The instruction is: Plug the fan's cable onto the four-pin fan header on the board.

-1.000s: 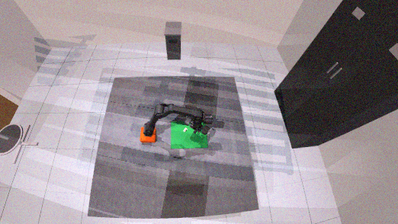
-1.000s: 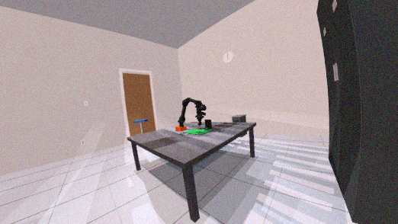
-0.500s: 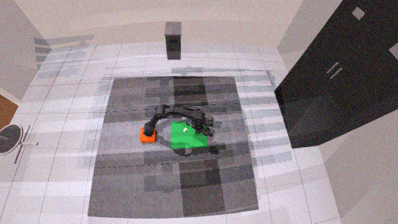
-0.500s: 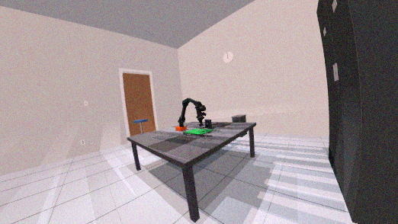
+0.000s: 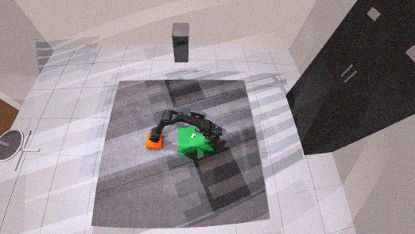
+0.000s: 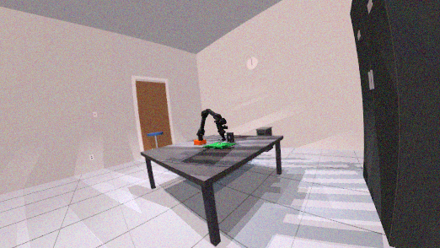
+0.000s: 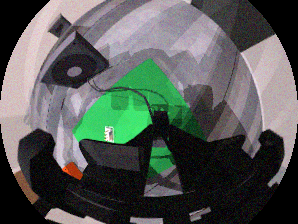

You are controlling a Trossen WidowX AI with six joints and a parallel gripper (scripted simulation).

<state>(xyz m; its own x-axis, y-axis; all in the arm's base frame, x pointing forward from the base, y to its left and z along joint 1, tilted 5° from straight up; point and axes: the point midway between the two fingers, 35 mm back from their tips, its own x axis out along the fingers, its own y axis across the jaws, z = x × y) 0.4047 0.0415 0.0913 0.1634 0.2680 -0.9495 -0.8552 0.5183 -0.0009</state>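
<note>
My gripper tip is now 90 mm above the green board, 80 mm past it and 10 mm to the left of it. Also, from my gripper tip: white fan header 110 mm behind, 70 mm below, 20 mm to the left; then fan plug 10 mm below; then black square fan 170 mm to the left, 100 mm behind, 20 mm below.
</note>
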